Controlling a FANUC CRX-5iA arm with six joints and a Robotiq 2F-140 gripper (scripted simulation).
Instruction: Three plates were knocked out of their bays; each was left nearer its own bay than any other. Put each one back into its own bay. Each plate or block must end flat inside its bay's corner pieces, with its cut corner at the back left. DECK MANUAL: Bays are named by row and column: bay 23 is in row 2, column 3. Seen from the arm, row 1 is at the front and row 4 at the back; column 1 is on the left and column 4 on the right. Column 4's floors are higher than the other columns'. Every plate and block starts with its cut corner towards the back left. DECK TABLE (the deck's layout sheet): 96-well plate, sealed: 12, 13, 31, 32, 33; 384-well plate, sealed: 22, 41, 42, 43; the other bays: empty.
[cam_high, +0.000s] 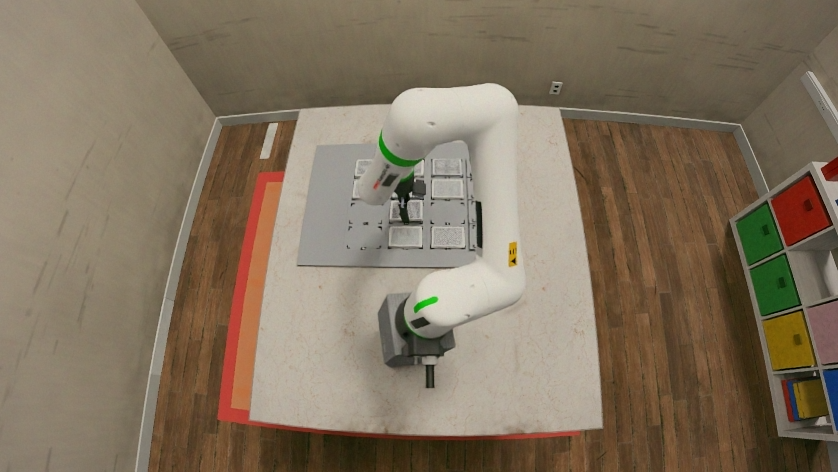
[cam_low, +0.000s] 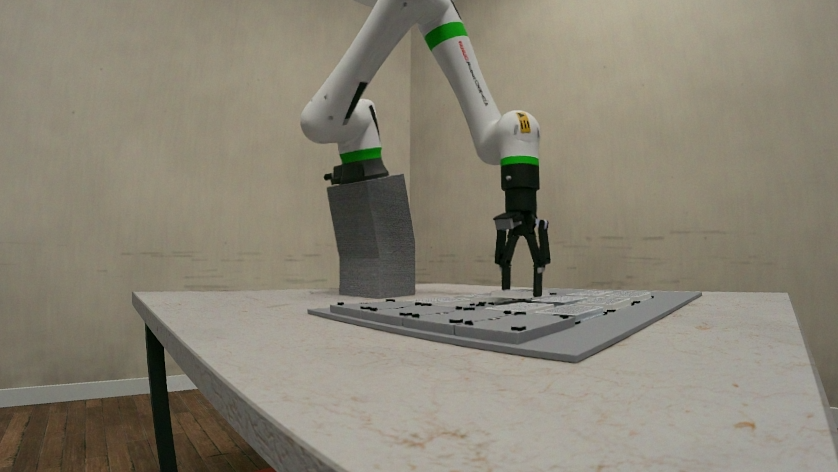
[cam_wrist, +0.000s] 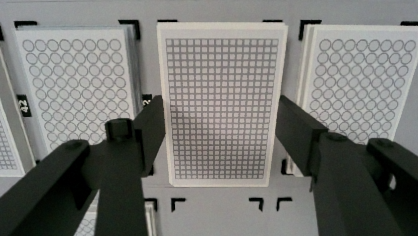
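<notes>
The sealed 384-well plate lies 20 mm below my hand.
</notes>
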